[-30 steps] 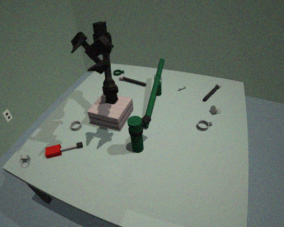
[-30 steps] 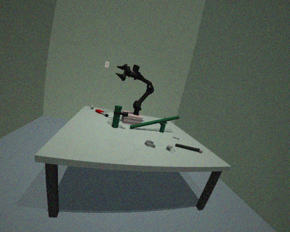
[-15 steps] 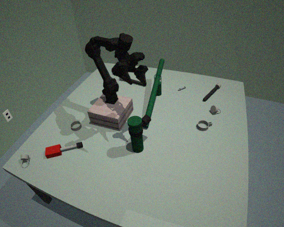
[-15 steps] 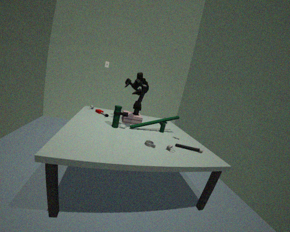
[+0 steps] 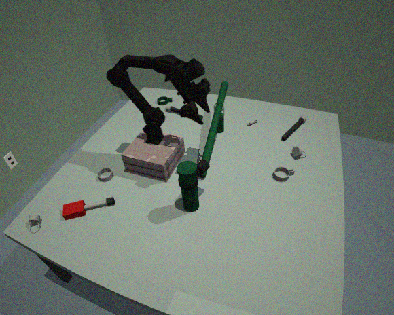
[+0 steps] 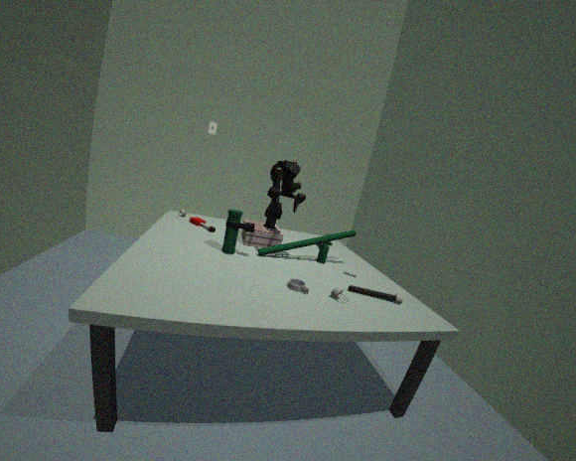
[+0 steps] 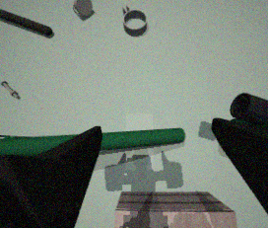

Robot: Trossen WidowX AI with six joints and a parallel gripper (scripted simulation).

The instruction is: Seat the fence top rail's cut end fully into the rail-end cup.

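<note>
Now: gripper tip 3 cm short of the dark rail-end cup, 18 cm to the left of it and 10 cm above it. From my gripper tip the other things lie so: screw (13 cm ahead, 38 cm to the left, 24 cm below); then loop-cap post (3 cm behind, 27 cm to the left, 14 cm below).
</note>
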